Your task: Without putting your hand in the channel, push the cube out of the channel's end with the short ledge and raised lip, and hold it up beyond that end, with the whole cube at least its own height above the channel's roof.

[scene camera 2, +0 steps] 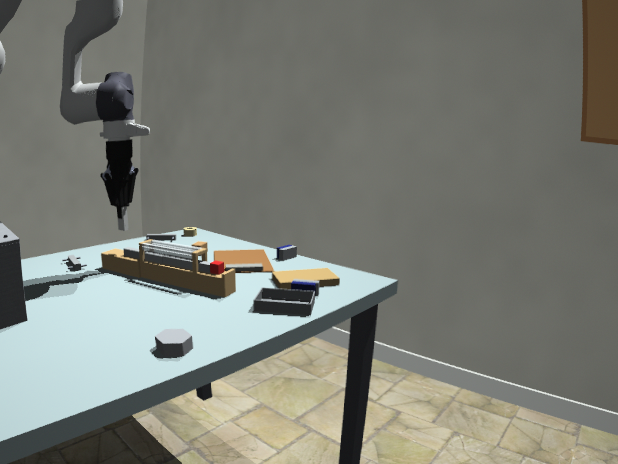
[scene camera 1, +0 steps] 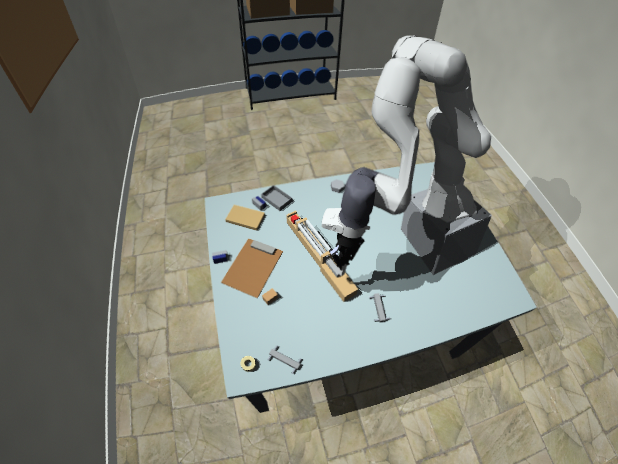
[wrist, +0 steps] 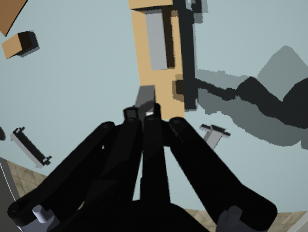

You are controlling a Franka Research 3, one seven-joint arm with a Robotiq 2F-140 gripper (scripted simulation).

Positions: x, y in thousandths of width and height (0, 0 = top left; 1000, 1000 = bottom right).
Labels:
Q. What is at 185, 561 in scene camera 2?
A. A tan channel.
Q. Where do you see a tan board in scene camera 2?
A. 459, 602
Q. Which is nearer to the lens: the clipboard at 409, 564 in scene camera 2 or the grey tray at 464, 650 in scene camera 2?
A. The grey tray.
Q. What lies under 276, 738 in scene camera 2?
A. A grey hexagonal block.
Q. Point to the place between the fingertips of my gripper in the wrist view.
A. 482, 420

